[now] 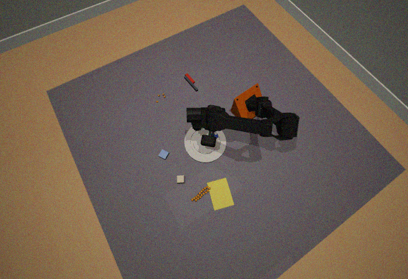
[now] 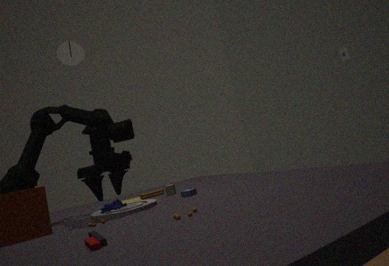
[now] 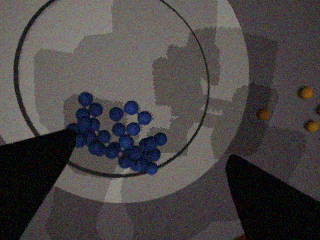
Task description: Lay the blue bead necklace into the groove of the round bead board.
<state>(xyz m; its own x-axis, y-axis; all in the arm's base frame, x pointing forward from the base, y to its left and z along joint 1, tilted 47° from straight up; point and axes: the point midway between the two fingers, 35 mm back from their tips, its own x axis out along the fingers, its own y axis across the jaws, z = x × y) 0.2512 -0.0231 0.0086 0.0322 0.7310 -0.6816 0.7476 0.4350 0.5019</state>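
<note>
My gripper tip is now 4 cm short of the round white bead board, 4 cm above it and 1 cm to the right of it. Also, from my gripper tip: cream cube 24 cm ahead, 9 cm to the left, 3 cm below; then yellow sheet 24 cm to the left, 13 cm ahead, 5 cm below; then light blue cube 23 cm ahead, 6 cm to the right, 4 cm below.
</note>
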